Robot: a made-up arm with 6 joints. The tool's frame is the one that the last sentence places.
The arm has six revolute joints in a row. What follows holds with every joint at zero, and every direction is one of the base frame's.
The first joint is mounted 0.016 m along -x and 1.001 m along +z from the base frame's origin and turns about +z.
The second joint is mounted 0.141 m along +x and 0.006 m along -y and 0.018 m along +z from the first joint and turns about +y.
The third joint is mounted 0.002 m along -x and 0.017 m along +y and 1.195 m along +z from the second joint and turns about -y.
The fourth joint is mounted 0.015 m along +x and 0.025 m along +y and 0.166 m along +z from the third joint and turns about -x.
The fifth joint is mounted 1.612 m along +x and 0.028 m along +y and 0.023 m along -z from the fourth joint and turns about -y.
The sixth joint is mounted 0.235 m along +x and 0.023 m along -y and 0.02 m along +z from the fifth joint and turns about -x.
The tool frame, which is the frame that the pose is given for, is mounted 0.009 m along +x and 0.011 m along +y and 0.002 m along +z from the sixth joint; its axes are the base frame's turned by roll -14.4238, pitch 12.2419 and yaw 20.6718 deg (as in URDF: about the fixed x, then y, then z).
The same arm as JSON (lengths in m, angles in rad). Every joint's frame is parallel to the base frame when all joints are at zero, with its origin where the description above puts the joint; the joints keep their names.
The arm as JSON. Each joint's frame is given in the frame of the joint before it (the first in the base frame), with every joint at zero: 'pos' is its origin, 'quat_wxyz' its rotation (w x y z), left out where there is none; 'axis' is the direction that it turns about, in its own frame. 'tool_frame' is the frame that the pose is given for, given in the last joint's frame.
{"length_unit": "m", "angle_unit": "rad", "joints": [{"joint": "joint 1", "pos": [-0.016, 0.0, 1.001], "axis": "+z"}, {"joint": "joint 2", "pos": [0.141, -0.006, 0.018], "axis": "+y"}, {"joint": "joint 3", "pos": [-0.002, 0.017, 1.195], "axis": "-y"}, {"joint": "joint 4", "pos": [0.015, 0.025, 0.166], "axis": "-x"}, {"joint": "joint 5", "pos": [1.612, 0.028, -0.023], "axis": "-y"}, {"joint": "joint 6", "pos": [0.235, -0.023, 0.02], "axis": "-x"}], "tool_frame": {"pos": [0.009, 0.011, 0.002], "quat_wxyz": [0.968024, -0.141778, 0.081672, 0.190153]}}
